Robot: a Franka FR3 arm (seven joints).
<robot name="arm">
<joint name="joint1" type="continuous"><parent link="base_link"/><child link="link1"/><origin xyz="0 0 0.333"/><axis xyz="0 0 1"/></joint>
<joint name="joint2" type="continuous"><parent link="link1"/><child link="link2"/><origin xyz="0 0 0"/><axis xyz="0 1 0"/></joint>
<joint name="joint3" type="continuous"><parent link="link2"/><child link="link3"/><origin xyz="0 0 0.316"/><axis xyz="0 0 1"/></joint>
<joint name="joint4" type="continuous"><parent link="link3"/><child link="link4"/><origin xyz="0.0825 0 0"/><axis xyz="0 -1 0"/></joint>
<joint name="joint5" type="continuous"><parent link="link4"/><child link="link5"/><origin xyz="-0.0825 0 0.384"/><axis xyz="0 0 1"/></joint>
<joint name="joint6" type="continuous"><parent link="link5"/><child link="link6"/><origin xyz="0 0 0"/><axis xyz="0 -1 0"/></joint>
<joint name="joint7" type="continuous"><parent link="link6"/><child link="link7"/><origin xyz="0.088 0 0"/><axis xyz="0 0 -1"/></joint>
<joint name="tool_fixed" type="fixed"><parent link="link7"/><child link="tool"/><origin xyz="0 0 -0.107" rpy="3.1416 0 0"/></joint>
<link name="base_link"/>
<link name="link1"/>
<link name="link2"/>
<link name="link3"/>
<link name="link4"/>
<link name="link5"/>
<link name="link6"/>
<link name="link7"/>
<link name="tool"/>
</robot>
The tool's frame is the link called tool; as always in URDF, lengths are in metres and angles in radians. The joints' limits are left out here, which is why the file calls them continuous.
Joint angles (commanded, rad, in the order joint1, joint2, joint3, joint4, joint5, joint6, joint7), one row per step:
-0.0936, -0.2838, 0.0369, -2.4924, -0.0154, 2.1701, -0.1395
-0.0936, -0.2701, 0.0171, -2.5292, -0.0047, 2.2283, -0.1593
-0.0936, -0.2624, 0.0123, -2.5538, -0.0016, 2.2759, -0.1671
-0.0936, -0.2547, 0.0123, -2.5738, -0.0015, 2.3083, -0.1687
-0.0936, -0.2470, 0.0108, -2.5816, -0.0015, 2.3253, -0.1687
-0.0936, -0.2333, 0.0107, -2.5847, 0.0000, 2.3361, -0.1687
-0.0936, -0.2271, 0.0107, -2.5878, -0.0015, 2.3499, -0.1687
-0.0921, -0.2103, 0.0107, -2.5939, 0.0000, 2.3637, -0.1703
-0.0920, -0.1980, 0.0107, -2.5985, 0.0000, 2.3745, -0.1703
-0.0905, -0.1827, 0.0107, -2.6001, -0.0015, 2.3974, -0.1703
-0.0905, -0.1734, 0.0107, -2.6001, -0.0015, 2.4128, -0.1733
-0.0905, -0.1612, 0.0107, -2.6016, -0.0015, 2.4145, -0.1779
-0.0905, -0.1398, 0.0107, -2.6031, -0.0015, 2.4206, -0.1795
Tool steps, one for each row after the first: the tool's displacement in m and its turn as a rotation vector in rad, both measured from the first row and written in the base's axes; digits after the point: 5 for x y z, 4 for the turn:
-0.00388, -0.00785, -0.01704, 0.0147, -0.0086, -0.0052
-0.00585, -0.00964, -0.02688, 0.0175, -0.0241, -0.0038
-0.00825, -0.00946, -0.03589, 0.0174, -0.0288, -0.0021
-0.00878, -0.01004, -0.04097, 0.0177, -0.0304, -0.0035
-0.00847, -0.01008, -0.04715, 0.0194, -0.0245, -0.0047
-0.00794, -0.01015, -0.04988, 0.0181, -0.0289, -0.0035
-0.00839, -0.00945, -0.05834, 0.0201, -0.0199, -0.0016
-0.00884, -0.00938, -0.06451, 0.0207, -0.0138, -0.0016
-0.00704, -0.00889, -0.06970, 0.0194, -0.0197, 0.0012
-0.00554, -0.00900, -0.07234, 0.0192, -0.0258, 0.0043
-0.00613, -0.00895, -0.07800, 0.0204, -0.0138, 0.0088
-0.00661, -0.00891, -0.08720, 0.0221, 0.0030, 0.0102

